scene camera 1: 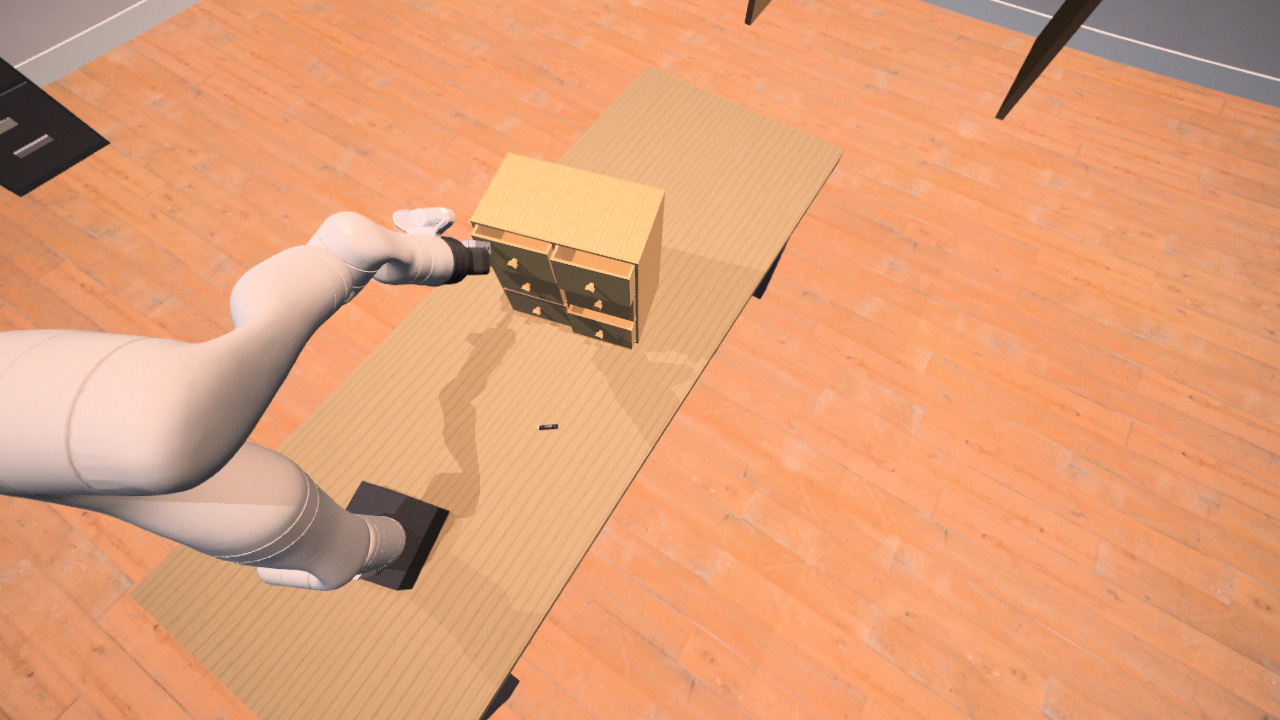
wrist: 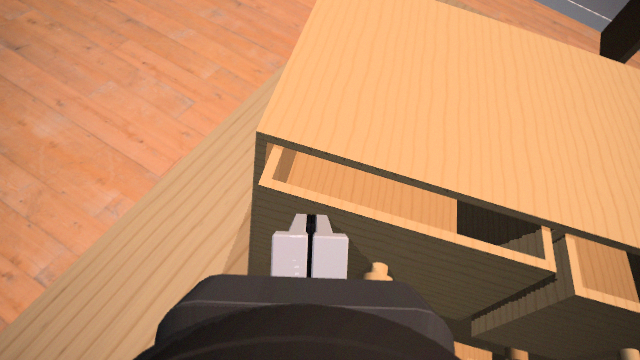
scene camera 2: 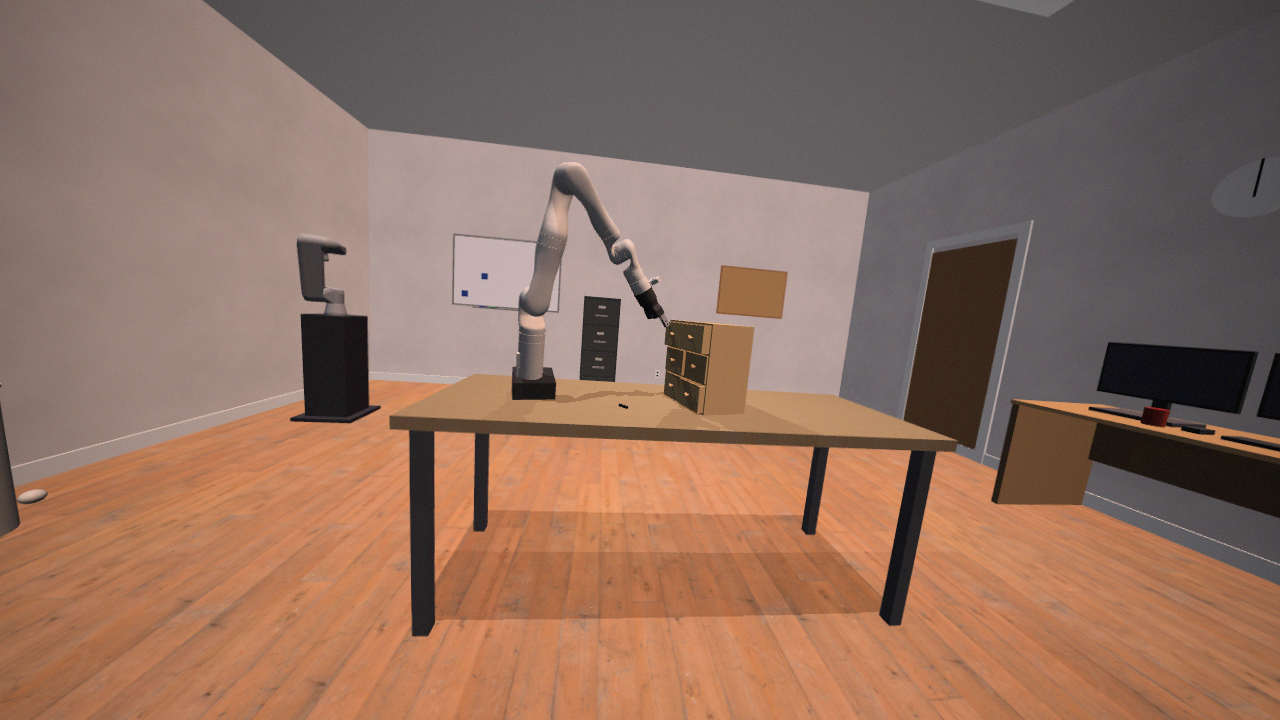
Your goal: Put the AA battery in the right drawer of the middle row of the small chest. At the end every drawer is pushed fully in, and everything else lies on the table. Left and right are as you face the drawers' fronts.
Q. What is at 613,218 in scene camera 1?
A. A small chest.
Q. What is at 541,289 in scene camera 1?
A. A drawer.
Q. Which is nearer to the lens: the small chest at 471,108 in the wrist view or the drawer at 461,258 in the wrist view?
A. The drawer.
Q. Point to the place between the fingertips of the gripper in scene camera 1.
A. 486,248
